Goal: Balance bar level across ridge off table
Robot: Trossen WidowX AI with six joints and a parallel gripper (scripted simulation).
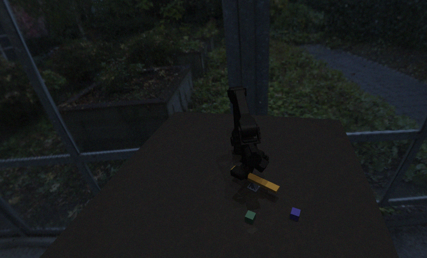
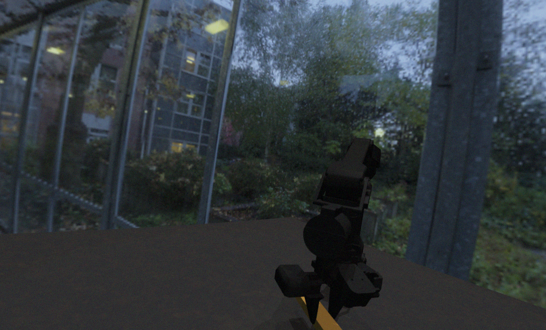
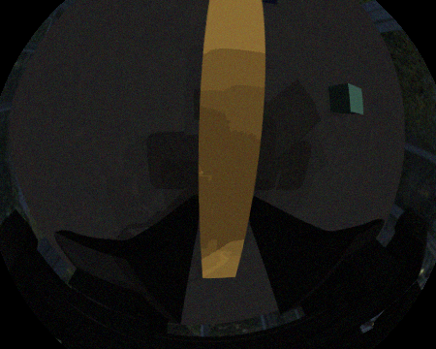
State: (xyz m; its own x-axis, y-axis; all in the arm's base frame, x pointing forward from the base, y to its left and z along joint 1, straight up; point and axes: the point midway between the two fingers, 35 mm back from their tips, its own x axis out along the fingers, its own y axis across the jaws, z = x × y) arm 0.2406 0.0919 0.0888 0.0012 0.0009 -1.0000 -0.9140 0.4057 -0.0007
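Now: the yellow bar 1 cm ahead of my gripper tip and 3 cm to the left of it. Round my gripper tip: purple cube 14 cm ahead, 21 cm to the left, 4 cm below; then green cube 18 cm ahead, 4 cm to the left, 4 cm below.
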